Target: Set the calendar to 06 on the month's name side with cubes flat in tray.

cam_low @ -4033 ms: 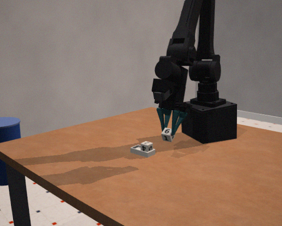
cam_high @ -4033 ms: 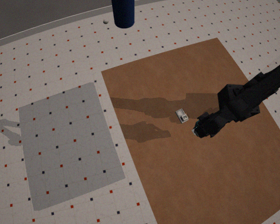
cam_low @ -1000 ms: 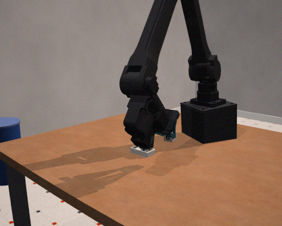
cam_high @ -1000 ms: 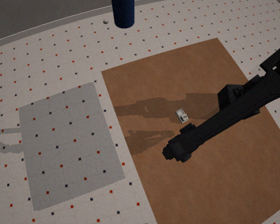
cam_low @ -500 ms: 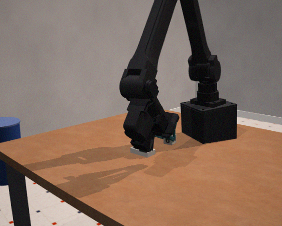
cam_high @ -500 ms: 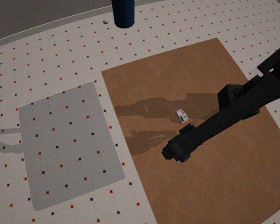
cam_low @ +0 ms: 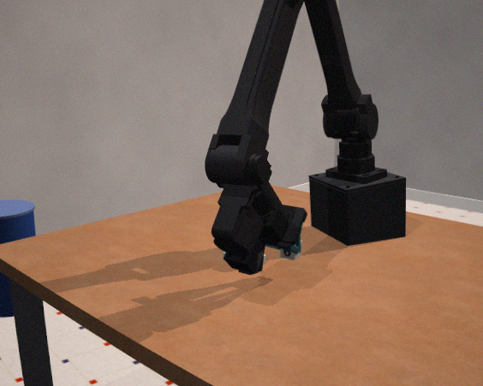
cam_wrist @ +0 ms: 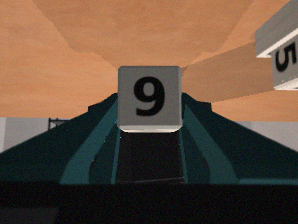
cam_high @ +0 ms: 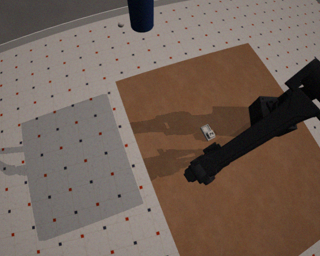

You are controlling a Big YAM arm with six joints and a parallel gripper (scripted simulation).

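My hand is 110 mm to the left of the white tray, 50 mm above it and 20 mm short of it. Also, from my hand: white digit cube: 10 mm below, 10 mm behind.
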